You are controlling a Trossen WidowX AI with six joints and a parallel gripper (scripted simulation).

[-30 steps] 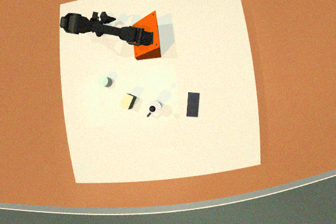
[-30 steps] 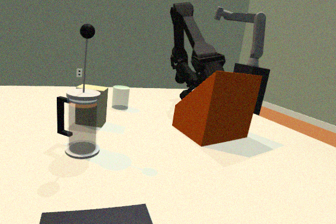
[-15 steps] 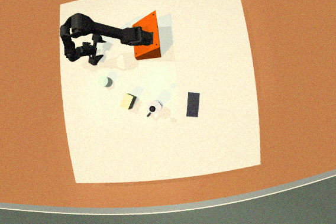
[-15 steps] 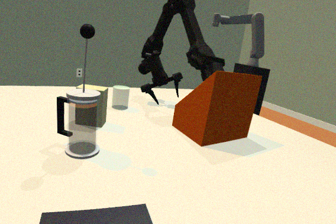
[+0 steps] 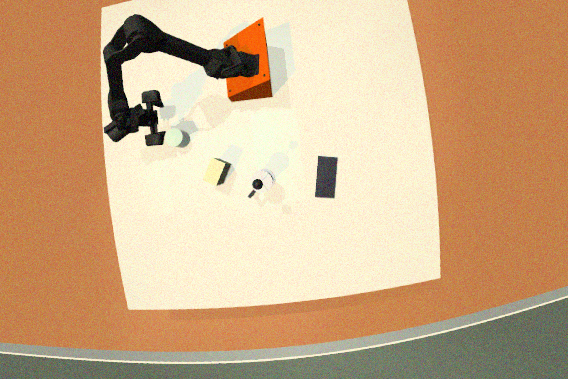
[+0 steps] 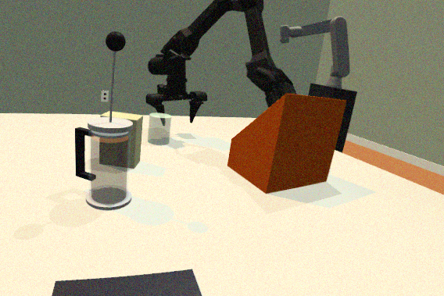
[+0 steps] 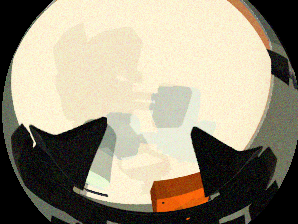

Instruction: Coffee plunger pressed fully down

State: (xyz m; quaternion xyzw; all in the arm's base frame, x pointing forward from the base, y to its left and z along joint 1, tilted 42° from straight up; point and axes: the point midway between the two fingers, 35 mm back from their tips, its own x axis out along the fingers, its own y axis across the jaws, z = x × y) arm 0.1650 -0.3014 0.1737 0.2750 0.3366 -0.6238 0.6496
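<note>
The pale green cylinder lies 7 cm ahead of my gripper tip and 6 cm to the left of it. Round my gripper tip: pale yellow box (19 cm ahead, 22 cm to the left, 1 cm above); glass coffee press (22 cm ahead, 37 cm to the left, 9 cm above).
</note>
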